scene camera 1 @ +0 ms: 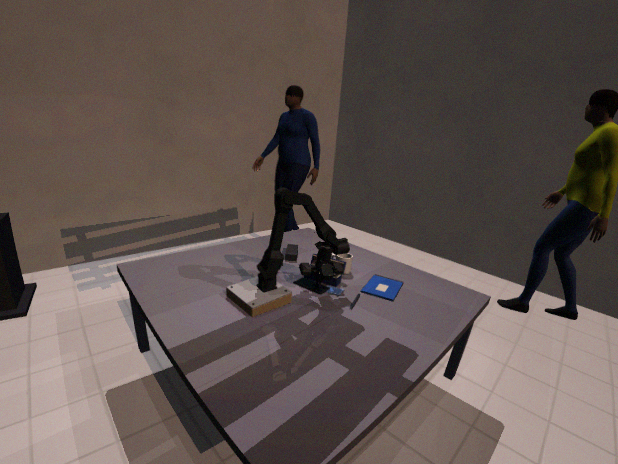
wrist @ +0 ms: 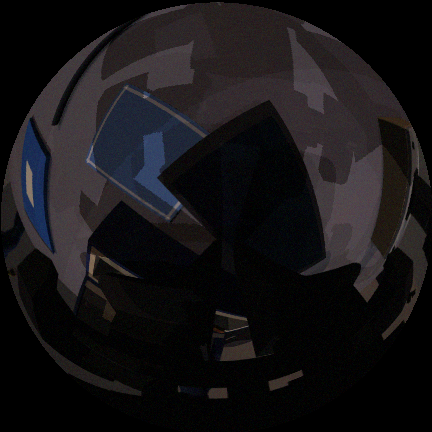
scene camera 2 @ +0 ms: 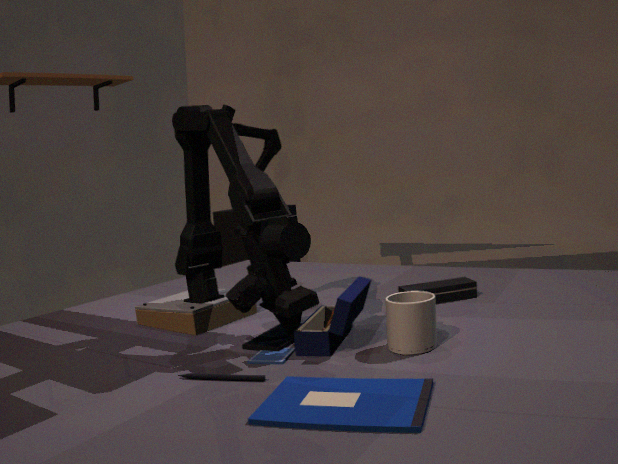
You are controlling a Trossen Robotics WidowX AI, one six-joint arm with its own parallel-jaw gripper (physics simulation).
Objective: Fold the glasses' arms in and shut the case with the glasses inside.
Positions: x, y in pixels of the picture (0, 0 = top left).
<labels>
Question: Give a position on a small blue card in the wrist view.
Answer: At 139, 135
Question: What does the blue notebook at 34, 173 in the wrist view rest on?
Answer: The table.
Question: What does the dark flat box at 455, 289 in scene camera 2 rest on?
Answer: The table.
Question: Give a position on a blue glasses case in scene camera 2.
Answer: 309, 341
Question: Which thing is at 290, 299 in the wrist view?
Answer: My gripper.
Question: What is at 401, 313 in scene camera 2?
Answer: A beige cup.
</labels>
